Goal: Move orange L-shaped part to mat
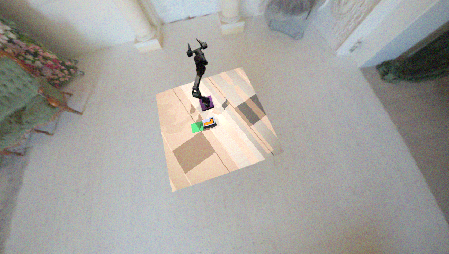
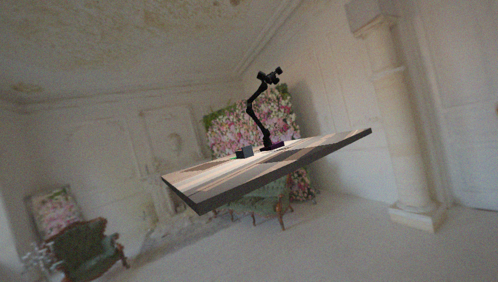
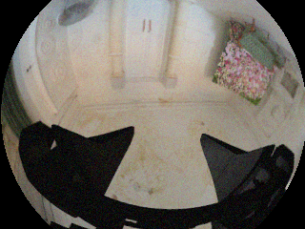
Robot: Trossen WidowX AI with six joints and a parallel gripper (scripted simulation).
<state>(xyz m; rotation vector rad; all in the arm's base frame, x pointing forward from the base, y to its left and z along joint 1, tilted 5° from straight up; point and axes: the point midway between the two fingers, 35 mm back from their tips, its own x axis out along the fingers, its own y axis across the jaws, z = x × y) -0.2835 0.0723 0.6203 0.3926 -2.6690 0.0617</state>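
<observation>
The orange L-shaped part is 510 mm ahead of my gripper tip, 40 mm to the right of it and 640 mm below it. The rest, counted from my gripper tip: grey tray: 510 mm ahead, 50 mm to the right, 700 mm below; then green mat: 520 mm ahead, 200 mm to the right, 700 mm below.
</observation>
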